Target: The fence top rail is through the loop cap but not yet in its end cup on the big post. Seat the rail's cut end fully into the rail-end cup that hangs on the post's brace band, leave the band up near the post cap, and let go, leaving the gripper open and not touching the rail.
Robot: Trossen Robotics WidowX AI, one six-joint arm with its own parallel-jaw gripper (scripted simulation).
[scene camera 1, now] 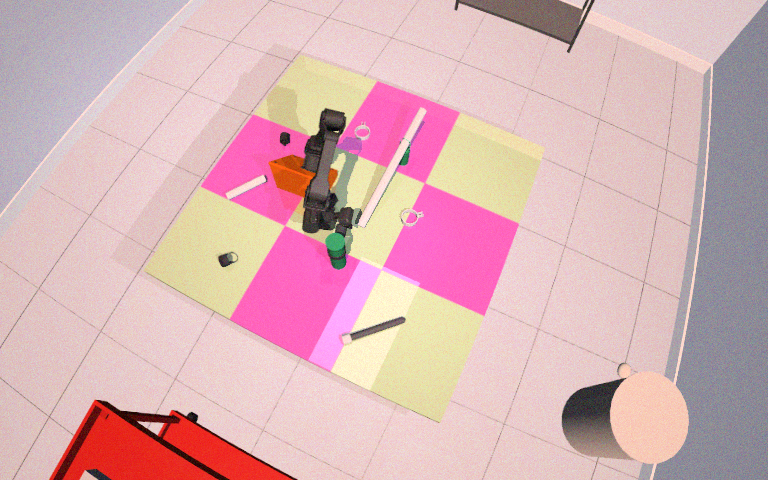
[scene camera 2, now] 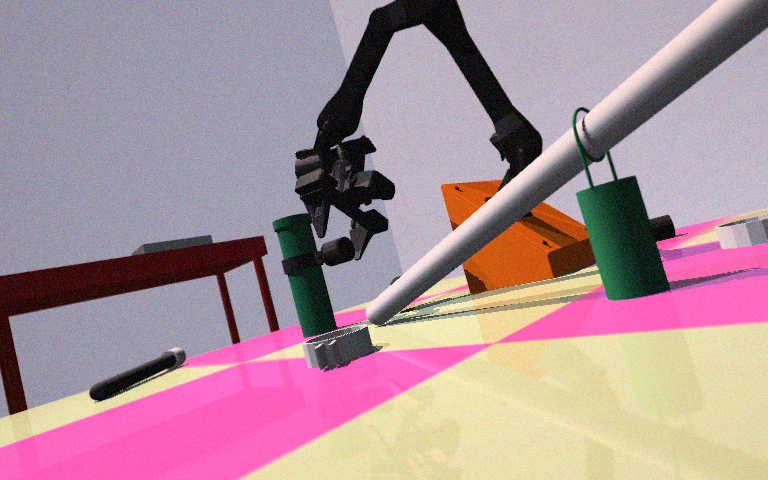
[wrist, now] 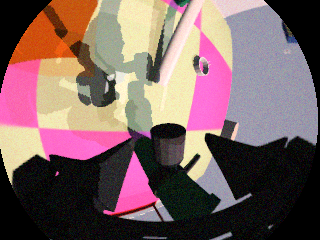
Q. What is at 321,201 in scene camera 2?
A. The gripper.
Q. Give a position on a top rail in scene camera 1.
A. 421,112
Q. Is the gripper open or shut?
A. Open.
